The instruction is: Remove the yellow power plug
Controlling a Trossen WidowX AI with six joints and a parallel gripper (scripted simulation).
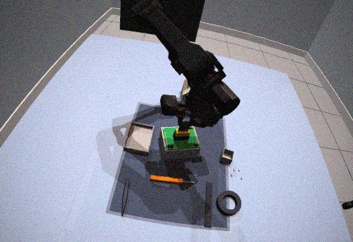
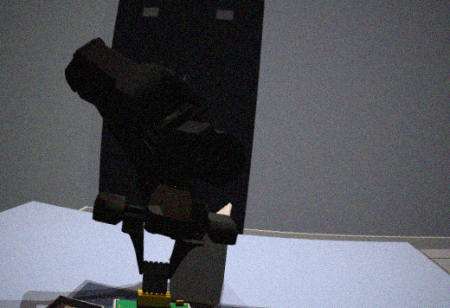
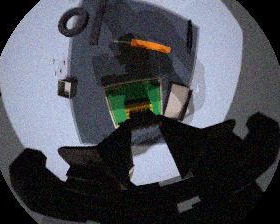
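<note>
Right now the yellow power plug is 3 cm below my gripper tip. Round my gripper tip: dark mat 12 cm below, 5 cm ahead, 1 cm to the right; then grey tray 14 cm to the right, 12 cm below, 2 cm behind; then black bar 21 cm ahead, 12 cm below, 9 cm to the left.
</note>
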